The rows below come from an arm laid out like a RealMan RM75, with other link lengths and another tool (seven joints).
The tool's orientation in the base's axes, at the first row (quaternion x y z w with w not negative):
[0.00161, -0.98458, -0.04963, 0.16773]
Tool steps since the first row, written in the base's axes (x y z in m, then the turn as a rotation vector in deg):
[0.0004, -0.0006, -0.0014, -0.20, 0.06, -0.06]
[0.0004, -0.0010, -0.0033, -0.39, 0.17, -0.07]
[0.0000, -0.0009, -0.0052, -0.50, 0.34, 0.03]
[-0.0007, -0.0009, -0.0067, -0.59, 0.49, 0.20]
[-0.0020, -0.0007, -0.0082, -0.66, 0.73, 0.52]
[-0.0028, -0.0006, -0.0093, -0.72, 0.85, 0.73]
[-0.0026, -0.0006, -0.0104, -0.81, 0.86, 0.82]
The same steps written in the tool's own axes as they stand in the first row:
[-0.0008, -0.0007, 0.0011, 0.17, 0.05, 0.13]
[-0.0014, -0.0013, 0.0029, 0.34, 0.16, 0.21]
[-0.0017, -0.0014, 0.0048, 0.48, 0.33, 0.17]
[-0.0015, -0.0016, 0.0064, 0.61, 0.50, 0.05]
[-0.0008, -0.0015, 0.0083, 0.78, 0.77, -0.20]
[-0.0004, -0.0015, 0.0096, 0.90, 0.91, -0.36]
[-0.0010, -0.0017, 0.0106, 1.02, 0.93, -0.42]

